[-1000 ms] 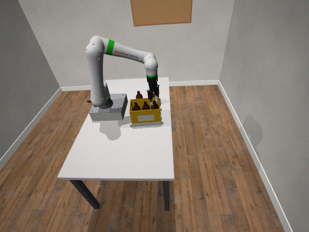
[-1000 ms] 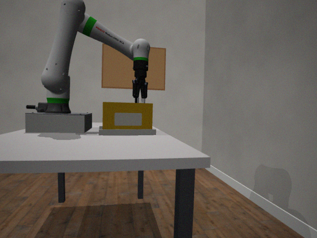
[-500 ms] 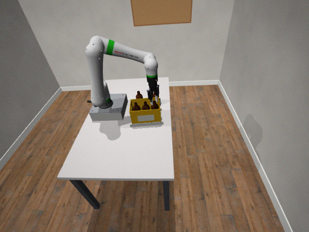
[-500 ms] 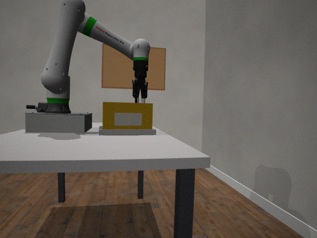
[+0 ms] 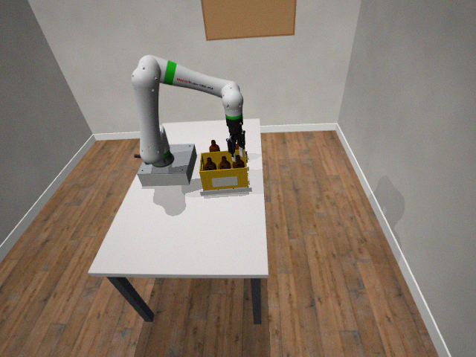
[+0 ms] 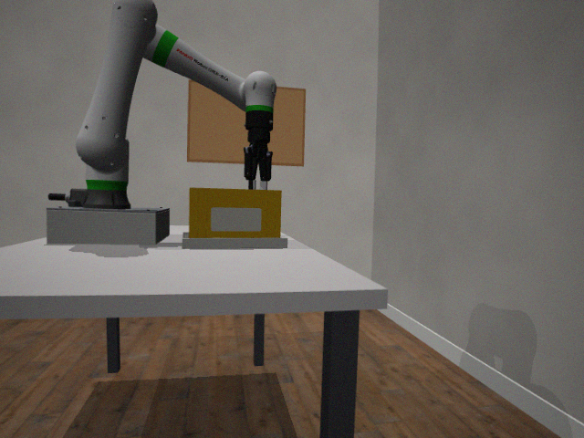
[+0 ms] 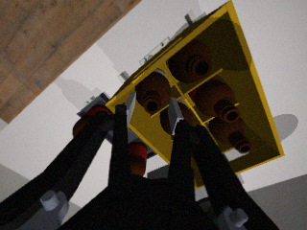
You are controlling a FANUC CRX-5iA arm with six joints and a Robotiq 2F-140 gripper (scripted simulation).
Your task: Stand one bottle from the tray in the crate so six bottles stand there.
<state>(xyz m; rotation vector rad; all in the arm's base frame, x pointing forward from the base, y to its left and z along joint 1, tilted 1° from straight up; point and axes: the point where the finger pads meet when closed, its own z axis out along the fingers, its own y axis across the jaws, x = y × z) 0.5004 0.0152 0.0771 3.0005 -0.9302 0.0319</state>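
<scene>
Now: hand 8 cm past the yellow crate, 6 cm to the left of it and 9 cm above it. Round my hand: grey tray 11 cm behind, 17 cm to the left, 16 cm below.
</scene>
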